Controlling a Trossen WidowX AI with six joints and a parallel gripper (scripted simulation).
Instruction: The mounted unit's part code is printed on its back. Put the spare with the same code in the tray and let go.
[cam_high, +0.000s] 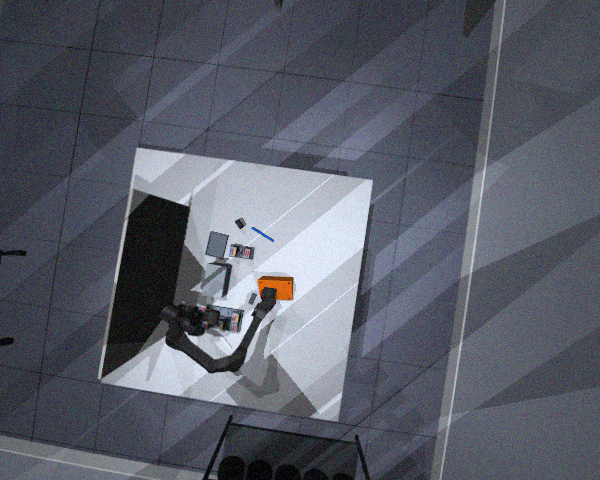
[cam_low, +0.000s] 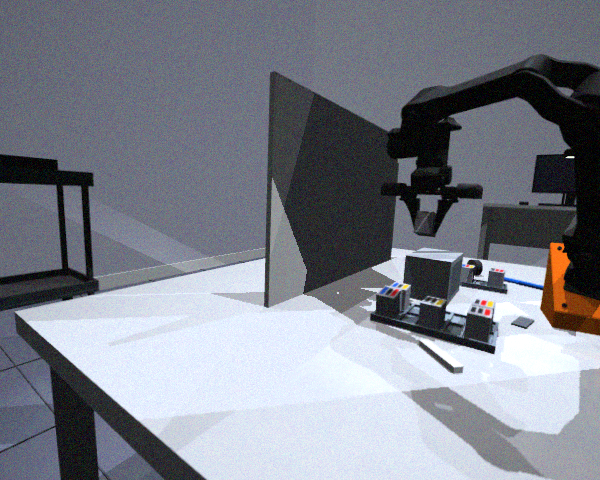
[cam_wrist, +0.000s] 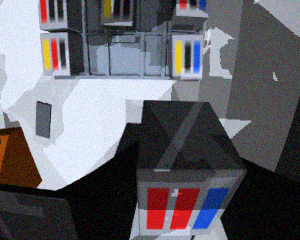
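Right now my gripper tip is 6 cm short of the grey tray, 30 cm to the left of it and 16 cm above it. Also, from my gripper tip: grey mounted unit 12 cm to the right, 11 cm below; rack 5 cm behind, 8 cm to the left, 15 cm below; dark grey spare block 3 cm above.
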